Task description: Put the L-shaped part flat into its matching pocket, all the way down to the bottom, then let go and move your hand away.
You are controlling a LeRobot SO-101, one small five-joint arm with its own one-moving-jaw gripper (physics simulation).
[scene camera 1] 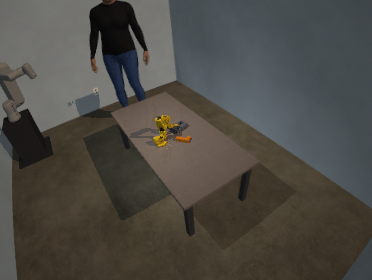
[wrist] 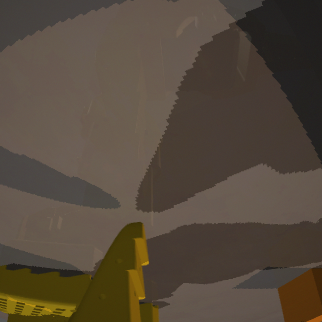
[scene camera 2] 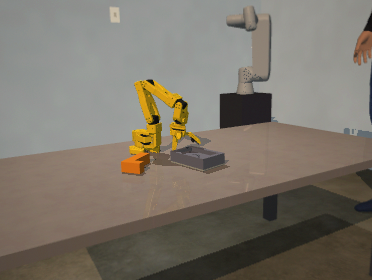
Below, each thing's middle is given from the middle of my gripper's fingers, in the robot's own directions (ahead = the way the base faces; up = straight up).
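There is the grey pocket block [scene camera 2: 197, 158], and I see my gripper 8 cm short of it, 2 cm to the right of it and 6 cm above it.
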